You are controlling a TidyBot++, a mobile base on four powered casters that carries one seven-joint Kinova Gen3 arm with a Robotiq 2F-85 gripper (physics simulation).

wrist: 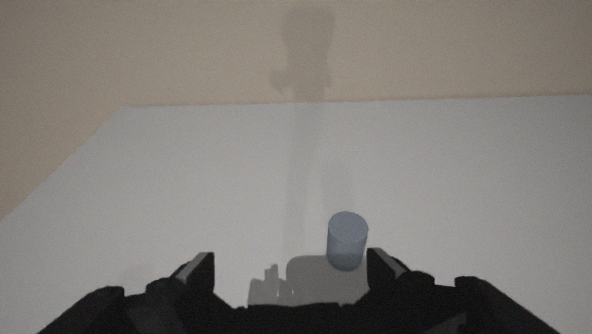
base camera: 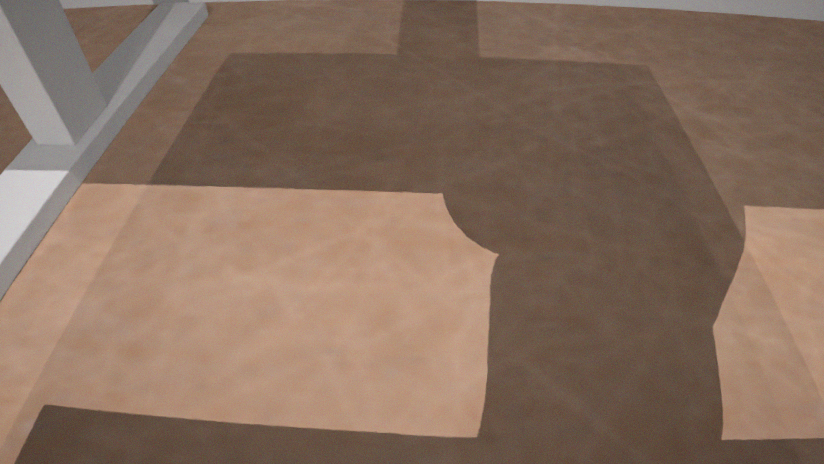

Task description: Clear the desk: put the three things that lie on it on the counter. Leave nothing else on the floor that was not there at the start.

Note:
I see my gripper (wrist: 291, 266), a blue-grey cylinder (wrist: 347, 234) and a pale grey desk (base camera: 73, 115).
The pale grey desk shows as well in the wrist view (wrist: 486, 187). The base camera view misses the blue-grey cylinder: it is out of frame.

